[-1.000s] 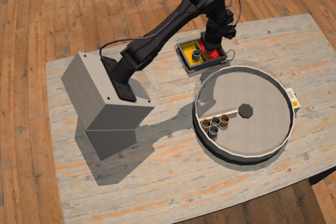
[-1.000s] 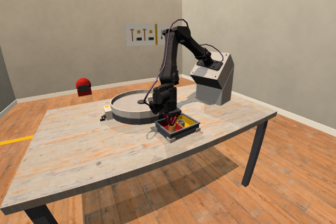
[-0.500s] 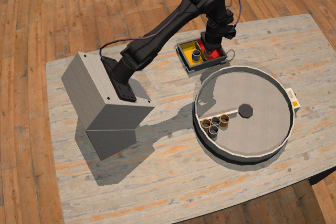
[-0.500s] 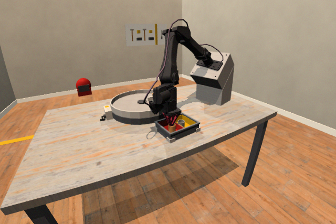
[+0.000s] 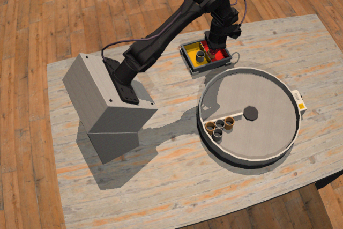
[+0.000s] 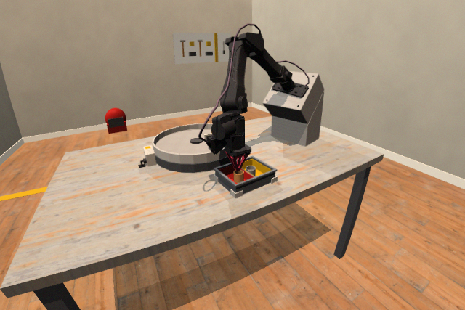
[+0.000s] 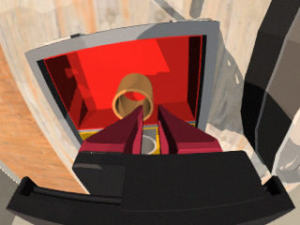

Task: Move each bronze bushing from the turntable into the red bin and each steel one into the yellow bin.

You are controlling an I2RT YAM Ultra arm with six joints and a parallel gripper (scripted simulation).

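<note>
Right now the two-part bin tray is 2 cm behind my hand, 2 cm to the left of it and 3 cm below it. The rest, counted from my hand: red bin (2 cm ahead, 2 cm to the left, 4 cm below); then turntable (2 cm ahead, 33 cm to the right); then yellow bin (7 cm behind, 2 cm to the left, 4 cm below).
</note>
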